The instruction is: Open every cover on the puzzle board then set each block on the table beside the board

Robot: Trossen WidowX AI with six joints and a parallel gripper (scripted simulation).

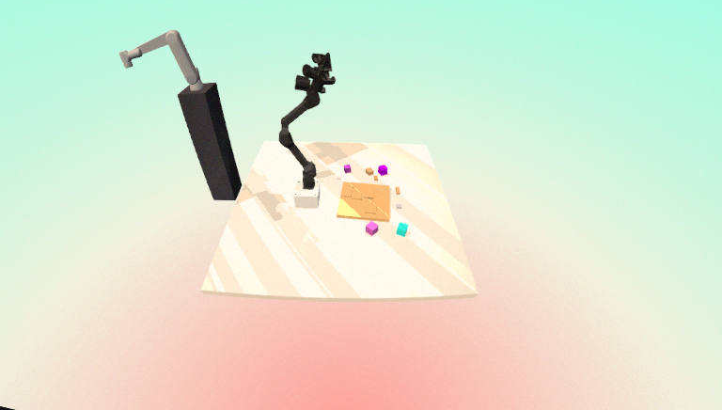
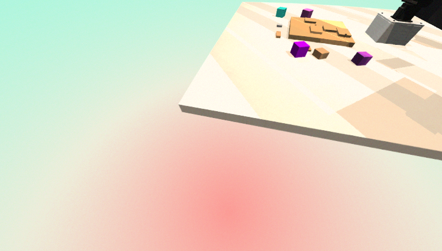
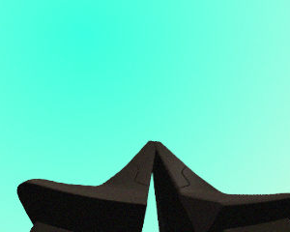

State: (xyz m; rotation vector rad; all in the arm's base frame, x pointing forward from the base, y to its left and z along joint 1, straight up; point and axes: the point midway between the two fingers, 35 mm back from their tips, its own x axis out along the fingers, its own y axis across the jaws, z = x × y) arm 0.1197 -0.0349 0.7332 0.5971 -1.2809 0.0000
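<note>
The magenta block lies 220 mm ahead of my gripper tip, 220 mm to the right of it and 840 mm below it. From my gripper tip the other things lie so: small grey piece: 400 mm ahead, 30 mm to the right, 850 mm below; then dark purple block: 100 mm ahead, 320 mm to the left, 840 mm below; then cyan block: 390 mm ahead, 230 mm to the right, 840 mm below.
</note>
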